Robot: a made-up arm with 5 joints.
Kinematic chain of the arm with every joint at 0, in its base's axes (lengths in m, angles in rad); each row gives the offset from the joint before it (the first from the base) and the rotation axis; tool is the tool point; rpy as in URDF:
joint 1: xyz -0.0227 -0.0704 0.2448 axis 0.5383 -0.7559 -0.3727
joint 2: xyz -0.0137 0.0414 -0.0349 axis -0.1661 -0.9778 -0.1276
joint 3: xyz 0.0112 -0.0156 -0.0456 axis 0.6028 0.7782 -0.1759
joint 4: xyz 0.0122 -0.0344 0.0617 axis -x
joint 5: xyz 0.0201 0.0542 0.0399 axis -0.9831 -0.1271 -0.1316
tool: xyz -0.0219 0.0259 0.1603 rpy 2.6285 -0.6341 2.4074
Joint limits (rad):
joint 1: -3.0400..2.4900
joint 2: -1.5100..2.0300
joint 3: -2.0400..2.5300
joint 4: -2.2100..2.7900
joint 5: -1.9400..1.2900
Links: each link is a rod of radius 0.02 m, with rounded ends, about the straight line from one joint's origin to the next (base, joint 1, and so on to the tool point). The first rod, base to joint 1, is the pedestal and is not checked.
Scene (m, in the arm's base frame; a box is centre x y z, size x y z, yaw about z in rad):
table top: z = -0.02
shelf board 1: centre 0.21 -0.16 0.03 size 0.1 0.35 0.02 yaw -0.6
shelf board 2: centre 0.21 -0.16 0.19 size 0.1 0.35 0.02 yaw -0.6
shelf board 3: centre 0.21 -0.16 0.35 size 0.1 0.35 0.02 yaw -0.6
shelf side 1: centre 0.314 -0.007 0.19 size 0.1 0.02 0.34 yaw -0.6
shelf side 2: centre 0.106 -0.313 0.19 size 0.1 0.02 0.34 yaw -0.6
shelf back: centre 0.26 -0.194 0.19 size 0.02 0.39 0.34 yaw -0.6
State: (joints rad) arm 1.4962 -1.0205 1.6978 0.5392 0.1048
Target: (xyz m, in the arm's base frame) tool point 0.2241 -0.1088 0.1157
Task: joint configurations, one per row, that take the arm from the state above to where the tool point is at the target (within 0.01 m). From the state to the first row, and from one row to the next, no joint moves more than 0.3 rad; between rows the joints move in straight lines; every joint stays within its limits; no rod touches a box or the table.
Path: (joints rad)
1: 1.2335 -0.8820 1.5817 0.7582 -0.0311
2: 0.9708 -0.7435 1.4655 0.9773 -0.1671
3: 0.7081 -0.6050 1.3494 1.1963 -0.3030
4: 0.4719 -0.6965 1.2386 1.1656 -0.4836
5: 0.2356 -0.7880 1.1277 1.1349 -0.6642
6: -0.0006 -0.8795 1.0169 1.1041 -0.8448
7: 0.2683 -0.8867 1.1578 0.8945 -0.7059
8: 0.5373 -0.8939 1.2988 0.6848 -0.5669
9: 0.8062 -0.9011 1.4397 0.4751 -0.4280
10: 1.0752 -0.9083 1.5807 0.2655 -0.2890

